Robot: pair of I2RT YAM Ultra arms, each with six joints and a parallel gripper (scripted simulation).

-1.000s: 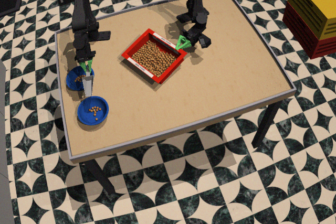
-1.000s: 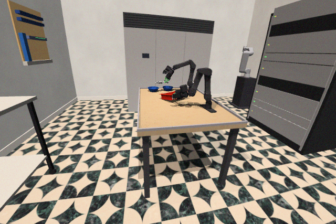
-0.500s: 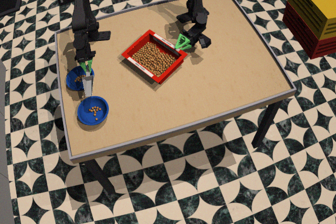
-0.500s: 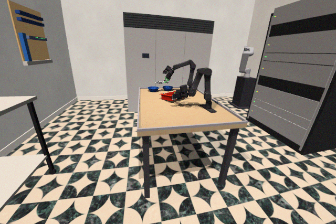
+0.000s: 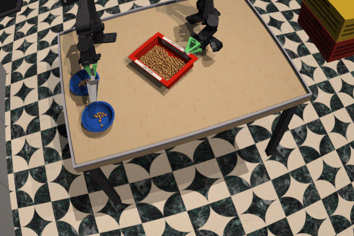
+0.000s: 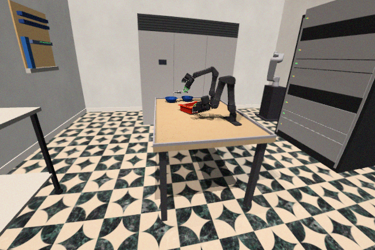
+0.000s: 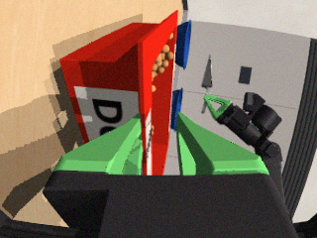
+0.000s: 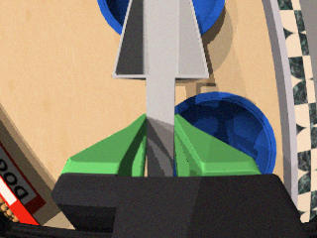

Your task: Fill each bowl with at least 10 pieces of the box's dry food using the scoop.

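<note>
Right now the grey metal scoop is 5 cm ahead of my right hand and 1 cm below it.
</note>
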